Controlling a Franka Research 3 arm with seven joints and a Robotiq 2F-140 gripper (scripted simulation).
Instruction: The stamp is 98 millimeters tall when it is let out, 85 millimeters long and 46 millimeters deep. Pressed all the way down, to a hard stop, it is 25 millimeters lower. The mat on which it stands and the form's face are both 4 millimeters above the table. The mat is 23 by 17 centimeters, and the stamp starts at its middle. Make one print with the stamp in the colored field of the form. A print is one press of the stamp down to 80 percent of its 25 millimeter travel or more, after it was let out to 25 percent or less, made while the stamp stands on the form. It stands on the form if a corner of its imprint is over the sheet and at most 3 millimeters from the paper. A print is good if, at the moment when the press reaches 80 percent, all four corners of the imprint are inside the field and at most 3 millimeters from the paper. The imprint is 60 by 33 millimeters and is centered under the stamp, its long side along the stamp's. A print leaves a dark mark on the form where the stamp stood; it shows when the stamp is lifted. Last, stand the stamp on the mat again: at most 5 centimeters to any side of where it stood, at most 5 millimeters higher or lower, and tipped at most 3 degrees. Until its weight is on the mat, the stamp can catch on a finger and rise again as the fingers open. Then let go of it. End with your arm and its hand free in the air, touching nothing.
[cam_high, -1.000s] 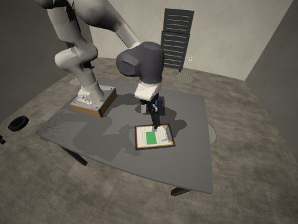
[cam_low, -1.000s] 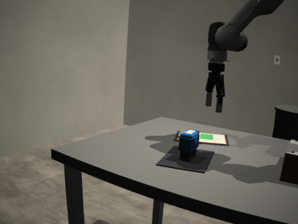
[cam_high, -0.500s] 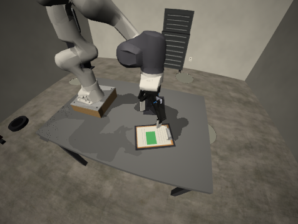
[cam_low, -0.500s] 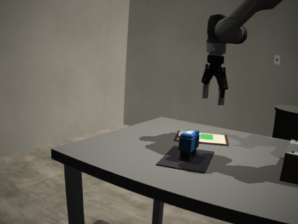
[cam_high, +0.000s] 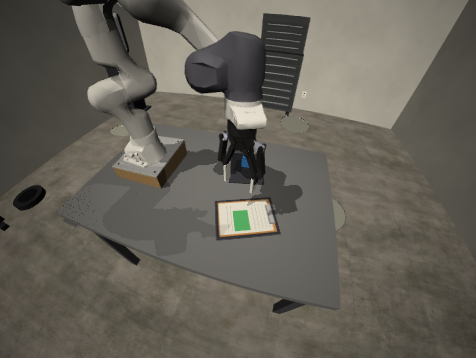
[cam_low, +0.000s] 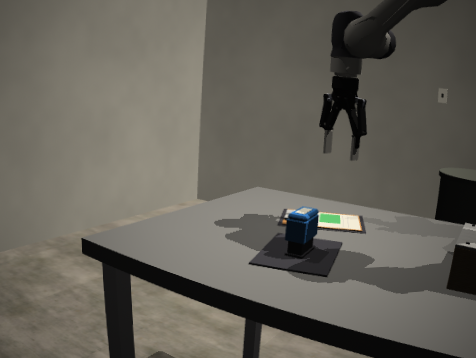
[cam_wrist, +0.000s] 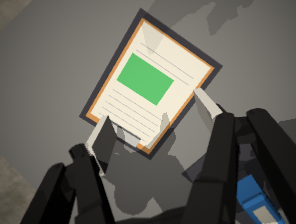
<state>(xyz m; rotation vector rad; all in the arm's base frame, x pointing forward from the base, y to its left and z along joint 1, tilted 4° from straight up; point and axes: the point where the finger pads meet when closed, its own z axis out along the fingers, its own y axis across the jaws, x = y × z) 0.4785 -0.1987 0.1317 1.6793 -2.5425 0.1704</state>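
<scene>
Right now the blue stamp is 30 cm to the left of my hand and 17 cm below it. Round my hand: form (5 cm ahead, 21 cm below); dark mat (30 cm to the left, 22 cm below).
</scene>
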